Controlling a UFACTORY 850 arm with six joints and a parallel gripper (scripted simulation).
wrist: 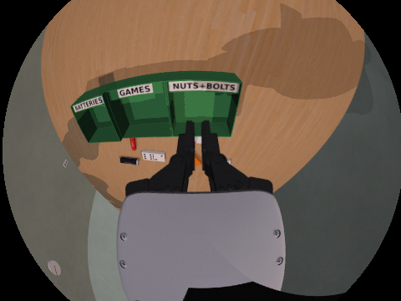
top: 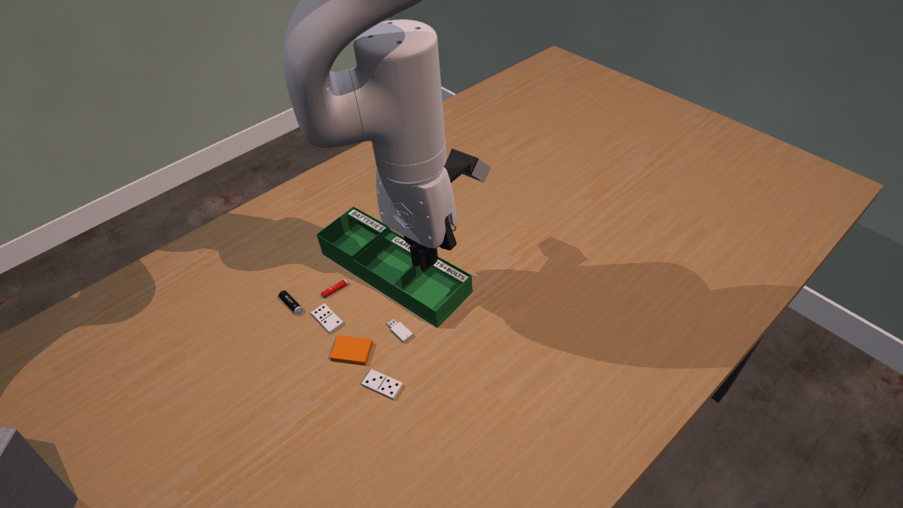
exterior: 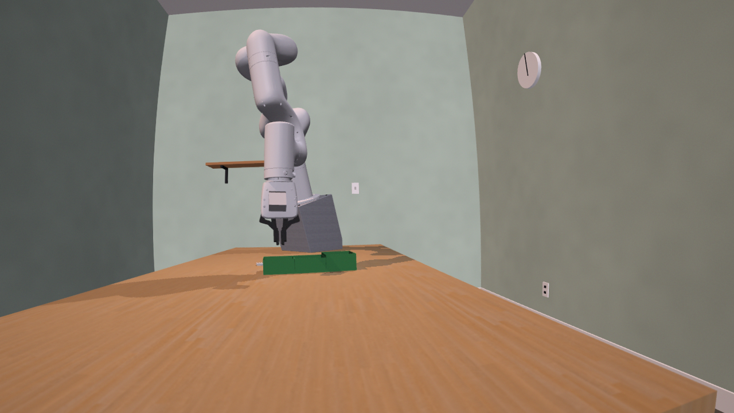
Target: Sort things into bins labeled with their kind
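Now: the green bin row 80 mm to the left of my hand and 70 mm below it. The rest, counted from my hand: orange flat block (150 mm behind, 10 mm to the left, 90 mm below); red battery (90 mm behind, 120 mm to the left, 90 mm below); white USB stick (80 mm behind, 10 mm to the right, 90 mm below).
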